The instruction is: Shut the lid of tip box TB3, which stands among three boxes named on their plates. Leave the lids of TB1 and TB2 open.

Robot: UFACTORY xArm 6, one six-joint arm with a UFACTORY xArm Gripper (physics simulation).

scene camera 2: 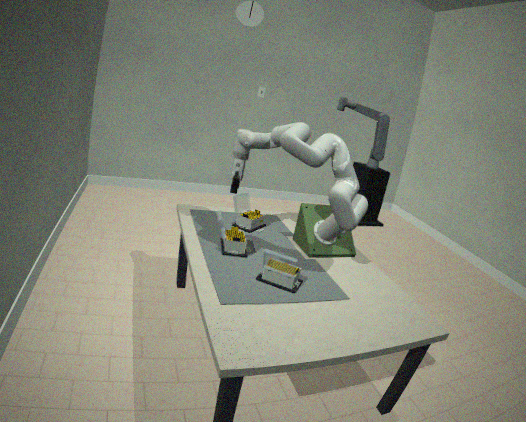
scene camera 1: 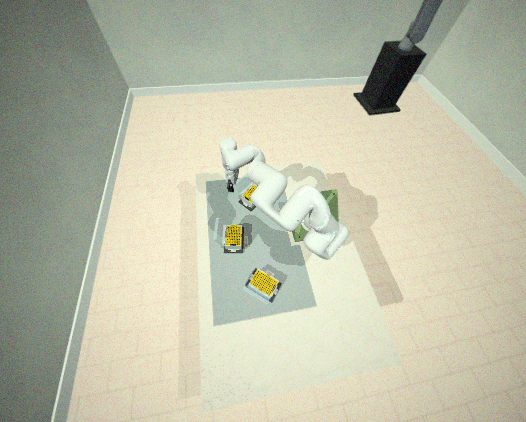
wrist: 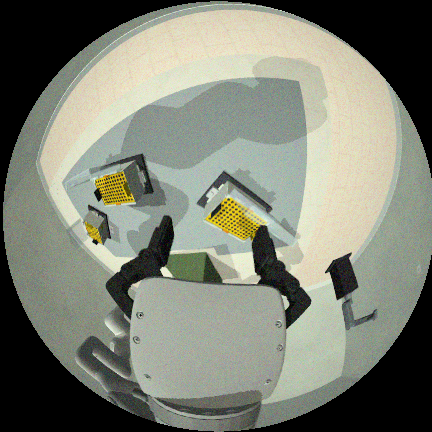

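Pixels of known places: gripper, between the fingertips: (scene camera 2: 234,190) (scene camera 1: 233,184) (wrist: 213,229); arm's base, origin of its link: (scene camera 2: 325,232).
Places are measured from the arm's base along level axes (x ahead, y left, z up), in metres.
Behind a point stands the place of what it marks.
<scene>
Tip box TB3 (scene camera 1: 247,197) {x 0.311, y -0.247, z -0.032 m} (scene camera 2: 250,220) (wrist: 234,218) {x 0.279, y -0.263, z -0.031 m}, with a yellow tip rack, stands at the far end of the mat. Its clear lid (scene camera 2: 242,202) {x 0.305, y -0.332, z 0.012 m} (wrist: 283,231) {x 0.311, y -0.344, z 0.054 m} stands up open. TB1 (scene camera 1: 234,237) {x 0.434, y -0.008, z -0.030 m} (scene camera 2: 235,244) (wrist: 116,189) {x 0.431, y -0.035, z -0.030 m} stands in the middle, its lid (scene camera 1: 216,230) {x 0.515, y -0.027, z 0.057 m} (scene camera 2: 220,223) {x 0.525, y 0.021, z 0.042 m} open. TB2 (scene camera 1: 263,283) (scene camera 2: 281,273) {x 0.372, y 0.311, z -0.020 m} (wrist: 96,227) {x 0.355, y 0.188, z -0.028 m} is at the near end, its lid (scene camera 2: 281,257) {x 0.395, y 0.324, z 0.052 m} open. The name plates cannot be read. My gripper (scene camera 1: 230,186) {x 0.386, y -0.260, z 0.095 m} (scene camera 2: 234,188) {x 0.386, y -0.260, z 0.095 m} (wrist: 213,229) {x 0.386, y -0.260, z 0.095 m} is open and empty, above the table and beside TB3; its right finger overlaps TB3's rack in the wrist view.
The boxes stand on a blue-grey mat (scene camera 1: 227,305) {x 0.531, y 0.308, z -0.088 m} (scene camera 2: 235,292) {x 0.536, y 0.318, z -0.088 m} on a pale table (scene camera 2: 310,332) {x 0.369, y 0.565, z -0.091 m}. My arm's green wedge base (scene camera 1: 332,200) {x -0.133, y -0.062, z 0.062 m} (scene camera 2: 303,225) {x 0.098, y -0.048, z 0.015 m} (wrist: 187,265) {x 0.098, y -0.062, z -0.036 m} is at the mat's side. A black pedestal (scene camera 1: 392,72) (scene camera 2: 372,195) (wrist: 343,277) with a grey arm stands beyond the table.
</scene>
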